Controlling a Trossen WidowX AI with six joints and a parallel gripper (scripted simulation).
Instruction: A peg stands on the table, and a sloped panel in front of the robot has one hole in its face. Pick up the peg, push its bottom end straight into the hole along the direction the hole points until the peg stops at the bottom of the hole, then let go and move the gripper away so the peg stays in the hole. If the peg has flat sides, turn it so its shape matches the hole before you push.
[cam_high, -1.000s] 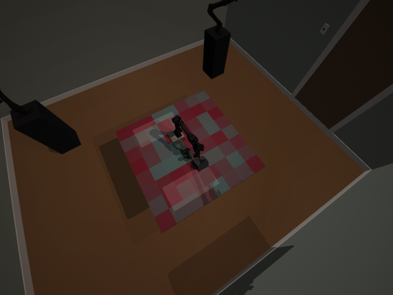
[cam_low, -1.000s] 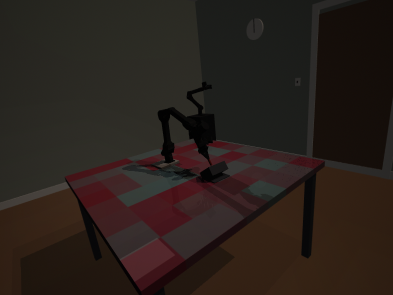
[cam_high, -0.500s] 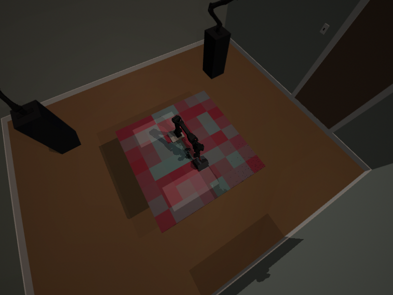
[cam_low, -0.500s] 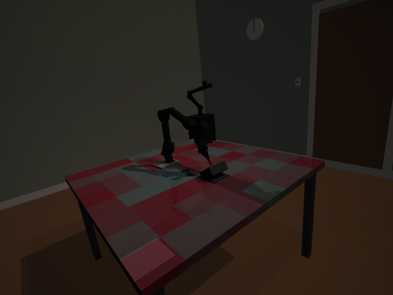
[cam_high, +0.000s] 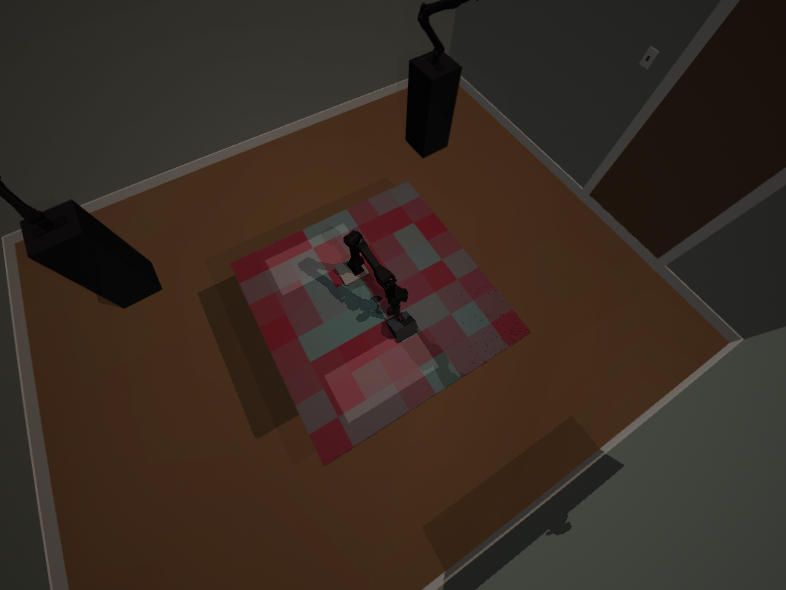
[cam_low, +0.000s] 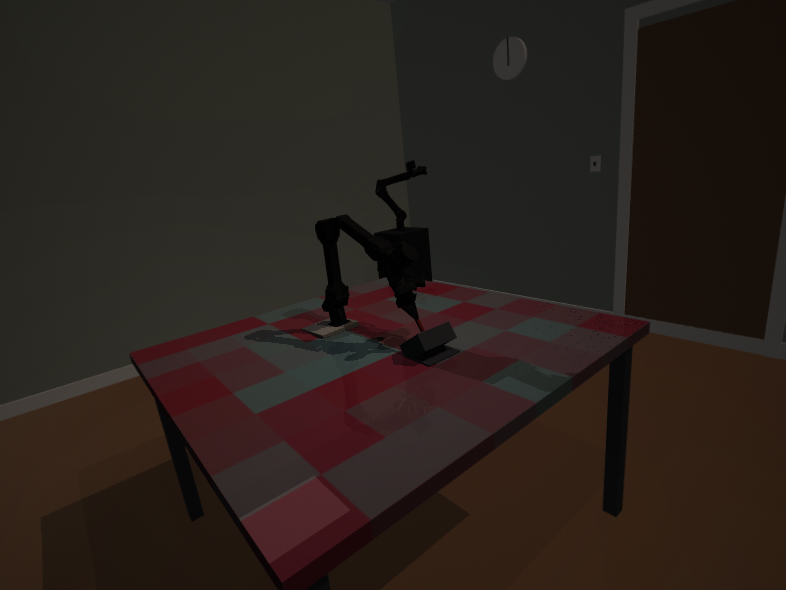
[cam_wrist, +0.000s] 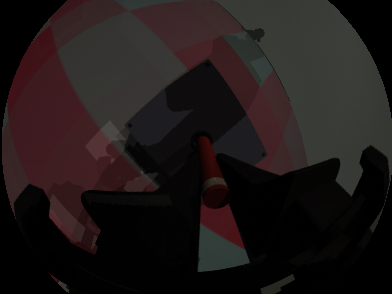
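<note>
My gripper tip is 60 mm above the dark sloped panel and 40 mm short of it. Also, from my gripper tip: red peg 10 mm behind, 10 mm above.
</note>
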